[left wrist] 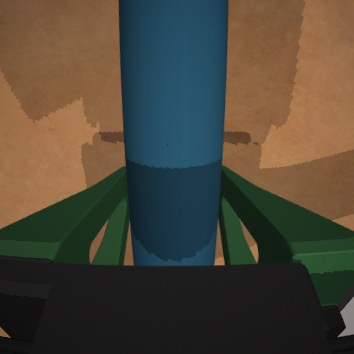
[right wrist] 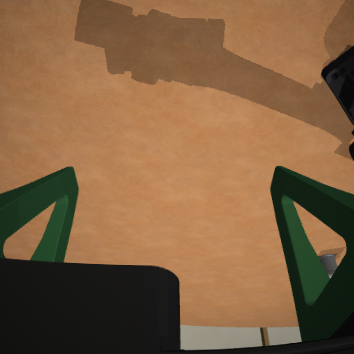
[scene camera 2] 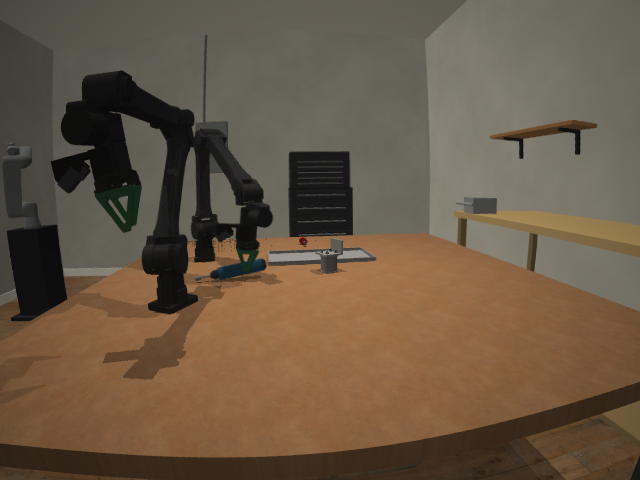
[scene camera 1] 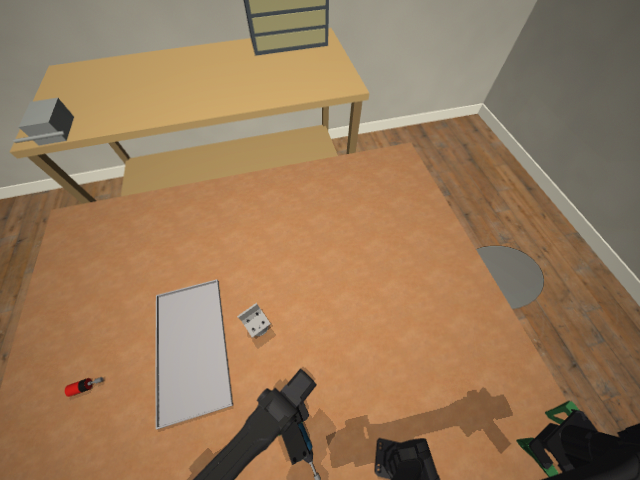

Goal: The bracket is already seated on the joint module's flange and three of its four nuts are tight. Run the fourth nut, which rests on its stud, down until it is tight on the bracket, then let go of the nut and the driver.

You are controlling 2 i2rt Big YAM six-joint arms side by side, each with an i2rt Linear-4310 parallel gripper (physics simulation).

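Places are measured from the left arm's base along level axes (x back, y up, z left), in millimetres.
Where they show: left gripper, fingertip midpoint: [left wrist: 173,177] [scene camera 2: 245,270]; right gripper, fingertip midpoint: [right wrist: 174,177] [scene camera 2: 130,228] [scene camera 1: 533,428]; left arm's base, link origin: [scene camera 2: 205,259]; right arm's base, link origin: [scene camera 2: 173,305] [scene camera 1: 397,460].
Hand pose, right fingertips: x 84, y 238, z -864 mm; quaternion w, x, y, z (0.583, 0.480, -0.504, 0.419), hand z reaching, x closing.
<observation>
Each offset is from my right fingertips to the top centre of the thing.
The light grey bracket [scene camera 1: 255,321] [scene camera 2: 336,245] sits on the dark grey joint module {dy -164, dx -529, dz +511 mm} [scene camera 2: 328,264], right of the tray in scene camera 1. Dark spots show on its plate; which nut stands higher is too small to tell. My left gripper [scene camera 2: 247,267] [left wrist: 173,177] is shut on the blue driver {dy -175, dx -187, dz +496 mm} [scene camera 1: 306,436] [scene camera 2: 227,271] [left wrist: 174,90]. The driver lies nearly level, low over the table near the arm bases, its shaft tip slightly lower and away from the bracket. Whether it touches the table is unclear. My right gripper [scene camera 1: 533,427] [scene camera 2: 126,229] [right wrist: 174,177] is open and empty, high above the table.
A shallow tray {dy -222, dx -557, dz +737 mm} [scene camera 1: 193,356] [scene camera 2: 294,256] lies beside the bracket. A red-handled tool {dy -204, dx -567, dz +1059 mm} [scene camera 1: 77,387] [scene camera 2: 302,240] lies beyond the tray. The right arm's base [scene camera 1: 405,459] [scene camera 2: 173,299] stands between the driver and the right gripper.
</observation>
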